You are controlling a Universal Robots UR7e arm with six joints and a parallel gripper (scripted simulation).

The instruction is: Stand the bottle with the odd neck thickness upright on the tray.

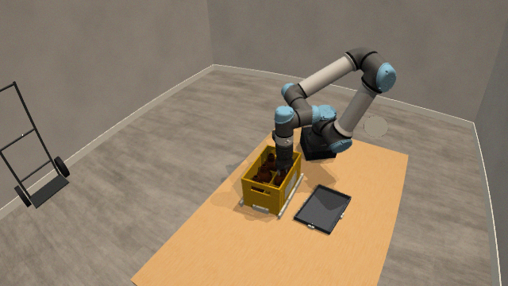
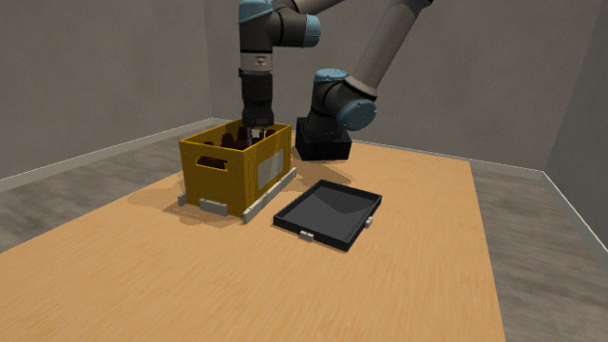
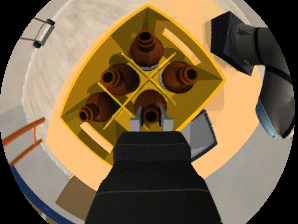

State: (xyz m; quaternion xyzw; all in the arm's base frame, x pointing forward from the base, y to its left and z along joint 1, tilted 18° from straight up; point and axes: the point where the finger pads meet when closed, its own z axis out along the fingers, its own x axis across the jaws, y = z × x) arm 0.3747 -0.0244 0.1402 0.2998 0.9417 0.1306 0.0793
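Right now the bottle is 70 mm below my hand. Round my hand: yellow crate (80 mm below, 50 mm to the right, 10 mm ahead); dark tray (230 mm to the left, 150 mm below, 20 mm behind).
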